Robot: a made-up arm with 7 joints. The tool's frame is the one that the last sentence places.
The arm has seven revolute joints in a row. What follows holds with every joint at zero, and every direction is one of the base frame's. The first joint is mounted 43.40 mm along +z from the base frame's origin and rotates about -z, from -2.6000 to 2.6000 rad. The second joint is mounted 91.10 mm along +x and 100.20 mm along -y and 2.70 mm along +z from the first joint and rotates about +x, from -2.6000 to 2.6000 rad. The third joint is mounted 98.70 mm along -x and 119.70 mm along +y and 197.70 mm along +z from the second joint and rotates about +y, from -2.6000 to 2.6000 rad. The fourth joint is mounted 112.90 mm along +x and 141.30 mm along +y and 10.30 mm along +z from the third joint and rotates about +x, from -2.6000 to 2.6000 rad. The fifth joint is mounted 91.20 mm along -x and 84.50 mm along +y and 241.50 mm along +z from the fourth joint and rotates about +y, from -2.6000 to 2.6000 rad. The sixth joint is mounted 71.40 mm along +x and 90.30 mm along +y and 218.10 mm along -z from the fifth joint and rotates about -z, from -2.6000 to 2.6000 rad. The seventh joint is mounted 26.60 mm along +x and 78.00 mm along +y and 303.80 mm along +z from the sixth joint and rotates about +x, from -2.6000 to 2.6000 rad. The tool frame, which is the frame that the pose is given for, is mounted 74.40 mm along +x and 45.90 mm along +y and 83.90 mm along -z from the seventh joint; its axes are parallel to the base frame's.
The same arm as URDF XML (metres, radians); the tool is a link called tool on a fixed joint. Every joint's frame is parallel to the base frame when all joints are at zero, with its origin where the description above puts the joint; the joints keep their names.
<robot name="arm">
<link name="base"/>
<link name="link1"/>
<link name="link2"/>
<link name="link3"/>
<link name="link4"/>
<link name="link5"/>
<link name="link6"/>
<link name="link7"/>
<link name="tool"/>
<joint name="joint 1" type="revolute"><parent link="base"/><child link="link1"/><origin xyz="0 0 0.0434"/><axis xyz="0 0 -1"/><limit lower="-2.6" upper="2.6"/></joint>
<joint name="joint 2" type="revolute"><parent link="link1"/><child link="link2"/><origin xyz="0.0911 -0.1002 0.0027"/><axis xyz="1 0 0"/><limit lower="-2.6" upper="2.6"/></joint>
<joint name="joint 3" type="revolute"><parent link="link2"/><child link="link3"/><origin xyz="-0.0987 0.1197 0.1977"/><axis xyz="0 1 0"/><limit lower="-2.6" upper="2.6"/></joint>
<joint name="joint 4" type="revolute"><parent link="link3"/><child link="link4"/><origin xyz="0.1129 0.1413 0.0103"/><axis xyz="1 0 0"/><limit lower="-2.6" upper="2.6"/></joint>
<joint name="joint 5" type="revolute"><parent link="link4"/><child link="link5"/><origin xyz="-0.0912 0.0845 0.2415"/><axis xyz="0 1 0"/><limit lower="-2.6" upper="2.6"/></joint>
<joint name="joint 6" type="revolute"><parent link="link5"/><child link="link6"/><origin xyz="0.0714 0.0903 -0.2181"/><axis xyz="0 0 -1"/><limit lower="-2.6" upper="2.6"/></joint>
<joint name="joint 7" type="revolute"><parent link="link6"/><child link="link7"/><origin xyz="0.0266 0.078 0.3038"/><axis xyz="1 0 0"/><limit lower="-2.6" upper="2.6"/></joint>
<joint name="tool_joint" type="fixed"><parent link="link7"/><child link="tool"/><origin xyz="0.0744 0.0459 -0.0839"/></joint>
</robot>

